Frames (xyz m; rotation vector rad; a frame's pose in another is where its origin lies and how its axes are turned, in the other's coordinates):
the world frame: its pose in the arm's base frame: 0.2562 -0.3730 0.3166 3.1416 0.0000 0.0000
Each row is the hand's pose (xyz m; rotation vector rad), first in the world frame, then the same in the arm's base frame.
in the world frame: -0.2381 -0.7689 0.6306 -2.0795 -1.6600 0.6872
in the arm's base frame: 0.0181 0.3959 -0.3140 0.4285 -0.5375 -1.2985
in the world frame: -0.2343 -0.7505 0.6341 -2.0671 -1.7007 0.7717
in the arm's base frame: 0.0219 0.3775 -0.3175 0.3896 -0.6003 -1.3229
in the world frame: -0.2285 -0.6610 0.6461 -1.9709 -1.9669 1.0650
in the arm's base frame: 0.0277 0.2880 -0.3295 0.1814 -0.8061 -1.4887
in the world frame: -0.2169 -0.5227 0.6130 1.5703 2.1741 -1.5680
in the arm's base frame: 0.0393 0.1497 -0.2964 -0.0422 -1.2176 -1.6882
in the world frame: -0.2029 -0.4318 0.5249 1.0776 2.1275 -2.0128
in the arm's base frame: 0.0533 0.0588 -0.2083 -0.0271 -1.6744 -1.7698
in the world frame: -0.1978 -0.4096 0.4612 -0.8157 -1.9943 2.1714
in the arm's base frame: 0.0584 0.0366 -0.1446 0.1114 -1.9148 -1.7586
